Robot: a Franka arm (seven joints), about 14 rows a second.
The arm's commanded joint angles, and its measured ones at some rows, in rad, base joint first. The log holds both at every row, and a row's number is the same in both.
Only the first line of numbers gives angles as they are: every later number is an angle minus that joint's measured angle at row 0.
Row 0, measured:
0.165, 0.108, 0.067, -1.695, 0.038, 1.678, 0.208
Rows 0 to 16, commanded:
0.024, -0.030, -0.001, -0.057, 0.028, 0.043, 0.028
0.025, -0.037, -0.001, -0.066, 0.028, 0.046, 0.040
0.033, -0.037, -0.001, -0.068, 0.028, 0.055, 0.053
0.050, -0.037, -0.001, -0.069, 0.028, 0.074, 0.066
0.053, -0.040, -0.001, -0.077, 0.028, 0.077, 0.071
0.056, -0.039, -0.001, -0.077, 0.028, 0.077, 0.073
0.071, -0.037, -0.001, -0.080, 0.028, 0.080, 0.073
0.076, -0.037, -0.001, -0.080, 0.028, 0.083, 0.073
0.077, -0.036, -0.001, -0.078, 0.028, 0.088, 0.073
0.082, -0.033, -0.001, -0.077, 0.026, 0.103, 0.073
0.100, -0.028, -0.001, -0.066, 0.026, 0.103, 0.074
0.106, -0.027, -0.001, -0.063, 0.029, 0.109, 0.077
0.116, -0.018, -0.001, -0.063, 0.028, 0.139, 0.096
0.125, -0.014, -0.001, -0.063, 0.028, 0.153, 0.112
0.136, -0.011, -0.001, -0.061, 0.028, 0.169, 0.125
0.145, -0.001, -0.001, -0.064, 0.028, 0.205, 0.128
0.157, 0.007, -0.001, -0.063, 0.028, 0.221, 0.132
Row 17, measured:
0.140, -0.003, 0.001, -0.050, 0.008, 0.172, 0.107
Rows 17 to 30, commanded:
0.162, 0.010, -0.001, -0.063, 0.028, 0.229, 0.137
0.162, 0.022, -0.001, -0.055, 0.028, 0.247, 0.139
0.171, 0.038, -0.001, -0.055, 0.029, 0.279, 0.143
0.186, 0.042, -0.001, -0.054, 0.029, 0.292, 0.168
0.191, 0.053, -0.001, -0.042, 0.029, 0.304, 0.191
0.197, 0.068, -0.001, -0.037, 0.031, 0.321, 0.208
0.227, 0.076, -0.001, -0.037, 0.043, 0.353, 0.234
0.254, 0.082, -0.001, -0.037, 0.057, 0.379, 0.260
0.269, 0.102, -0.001, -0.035, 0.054, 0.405, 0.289
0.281, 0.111, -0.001, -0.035, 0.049, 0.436, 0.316
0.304, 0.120, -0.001, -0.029, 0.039, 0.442, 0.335
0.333, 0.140, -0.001, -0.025, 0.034, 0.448, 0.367
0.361, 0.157, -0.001, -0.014, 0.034, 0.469, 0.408
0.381, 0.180, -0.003, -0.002, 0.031, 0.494, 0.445
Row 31, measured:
0.347, 0.132, 0.002, -0.042, 0.031, 0.461, 0.381
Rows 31 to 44, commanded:
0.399, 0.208, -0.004, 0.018, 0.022, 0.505, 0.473
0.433, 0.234, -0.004, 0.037, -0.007, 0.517, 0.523
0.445, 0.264, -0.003, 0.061, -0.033, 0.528, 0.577
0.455, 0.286, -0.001, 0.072, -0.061, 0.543, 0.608
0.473, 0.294, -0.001, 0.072, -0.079, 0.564, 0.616
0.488, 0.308, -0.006, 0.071, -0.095, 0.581, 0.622
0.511, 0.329, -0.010, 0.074, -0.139, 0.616, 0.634
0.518, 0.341, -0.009, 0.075, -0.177, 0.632, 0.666
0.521, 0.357, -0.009, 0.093, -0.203, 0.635, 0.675
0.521, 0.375, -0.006, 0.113, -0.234, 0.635, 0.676
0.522, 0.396, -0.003, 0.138, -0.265, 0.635, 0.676
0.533, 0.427, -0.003, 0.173, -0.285, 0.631, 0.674
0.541, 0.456, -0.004, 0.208, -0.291, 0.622, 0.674
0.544, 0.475, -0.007, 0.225, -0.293, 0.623, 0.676
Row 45, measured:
0.531, 0.403, -0.002, 0.137, -0.261, 0.627, 0.653
